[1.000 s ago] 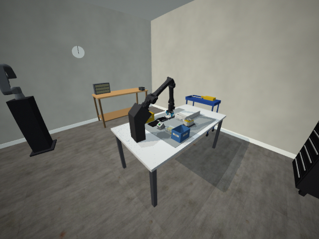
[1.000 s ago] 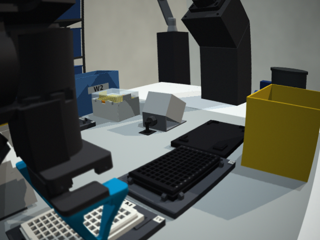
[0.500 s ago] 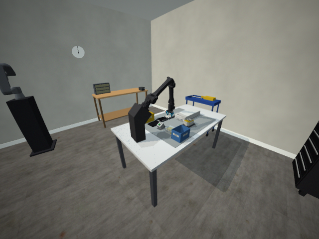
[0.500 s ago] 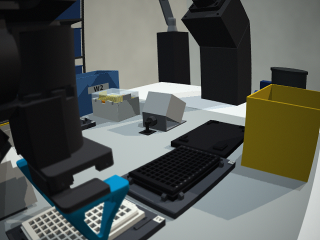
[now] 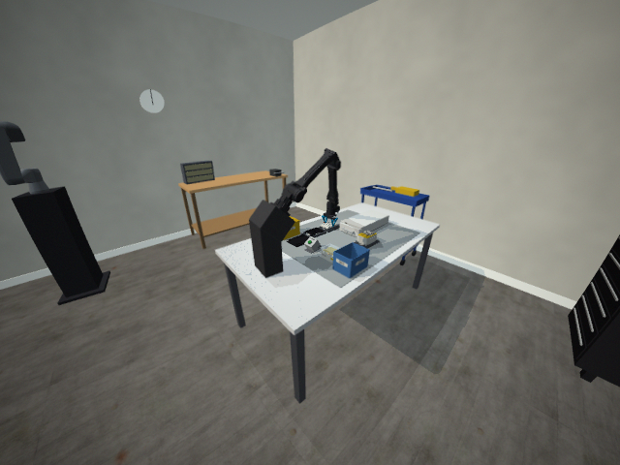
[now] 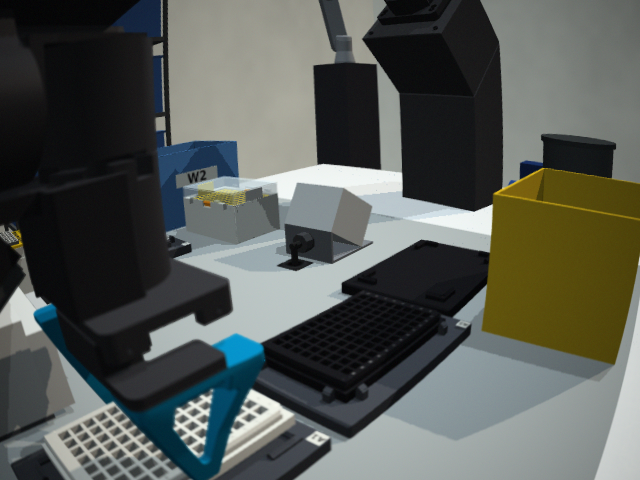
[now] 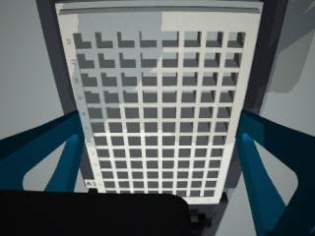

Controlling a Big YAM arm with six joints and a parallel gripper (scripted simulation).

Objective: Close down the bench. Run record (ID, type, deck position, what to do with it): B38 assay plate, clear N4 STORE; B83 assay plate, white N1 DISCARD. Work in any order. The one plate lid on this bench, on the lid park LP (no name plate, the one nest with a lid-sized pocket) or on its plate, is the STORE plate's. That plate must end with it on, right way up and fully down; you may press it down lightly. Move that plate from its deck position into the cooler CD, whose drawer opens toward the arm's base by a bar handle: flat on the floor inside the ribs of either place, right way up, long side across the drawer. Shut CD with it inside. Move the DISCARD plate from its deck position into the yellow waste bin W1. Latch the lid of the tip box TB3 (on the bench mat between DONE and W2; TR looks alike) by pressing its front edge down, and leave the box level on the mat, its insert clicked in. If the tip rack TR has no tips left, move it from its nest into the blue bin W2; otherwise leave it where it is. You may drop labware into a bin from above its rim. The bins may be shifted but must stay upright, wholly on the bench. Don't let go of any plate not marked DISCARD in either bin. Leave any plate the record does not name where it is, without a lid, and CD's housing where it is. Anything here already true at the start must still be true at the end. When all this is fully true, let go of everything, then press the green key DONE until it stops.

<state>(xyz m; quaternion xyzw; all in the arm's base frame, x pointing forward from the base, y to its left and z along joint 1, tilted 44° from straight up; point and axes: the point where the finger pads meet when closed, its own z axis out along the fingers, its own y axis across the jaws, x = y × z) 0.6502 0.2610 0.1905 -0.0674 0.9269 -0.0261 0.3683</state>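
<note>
The nest N1 lies 3 cm below my hand. Also, from my hand: black plate (18 cm behind, 2 cm to the right, 1 cm below); then white plate (right at my hand); then clear plate lid (12 cm ahead, 18 cm to the right, 1 cm below).
</note>
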